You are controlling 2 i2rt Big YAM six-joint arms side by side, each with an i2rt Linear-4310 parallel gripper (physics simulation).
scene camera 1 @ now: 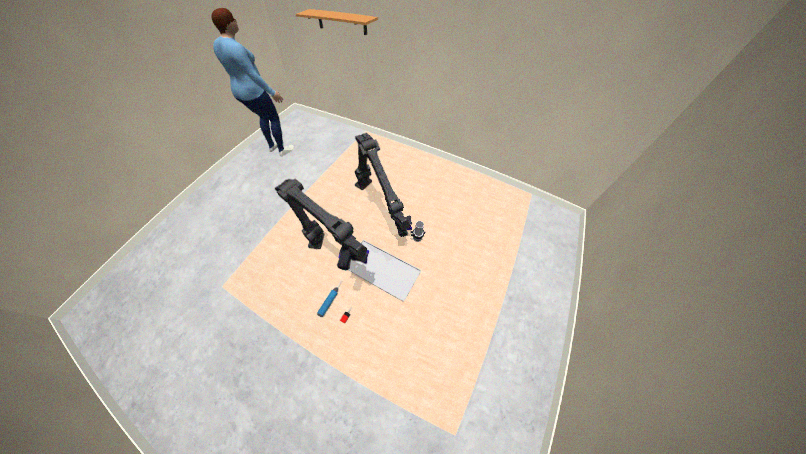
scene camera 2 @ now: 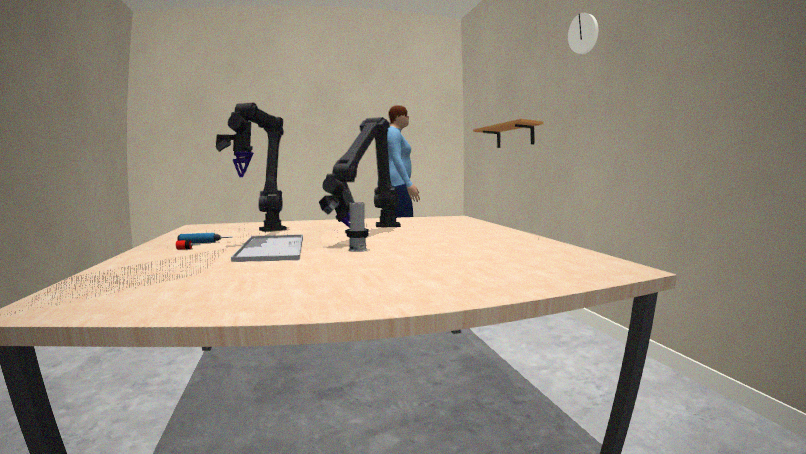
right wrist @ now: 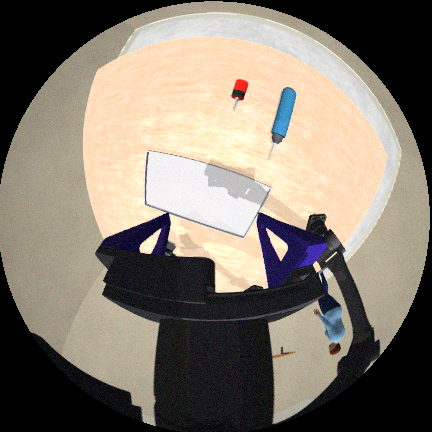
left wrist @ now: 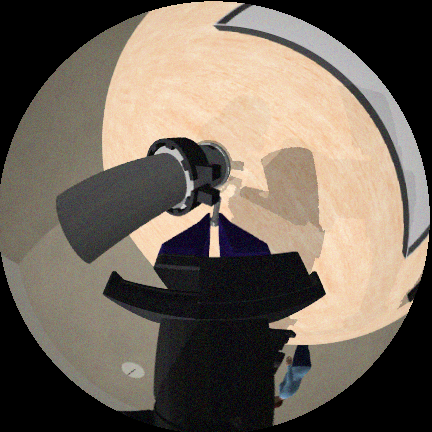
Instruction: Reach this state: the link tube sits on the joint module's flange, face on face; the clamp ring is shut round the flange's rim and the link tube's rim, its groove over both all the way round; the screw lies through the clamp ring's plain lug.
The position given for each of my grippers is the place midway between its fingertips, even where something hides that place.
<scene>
In view: my left gripper point(left wrist: 213, 217), my right gripper point(right wrist: 213, 216), a blue screwdriver point(right wrist: 283, 114) and a grey link tube point(left wrist: 94, 214).
The left wrist view does not show the blue screwdriver: it is out of frame.
</scene>
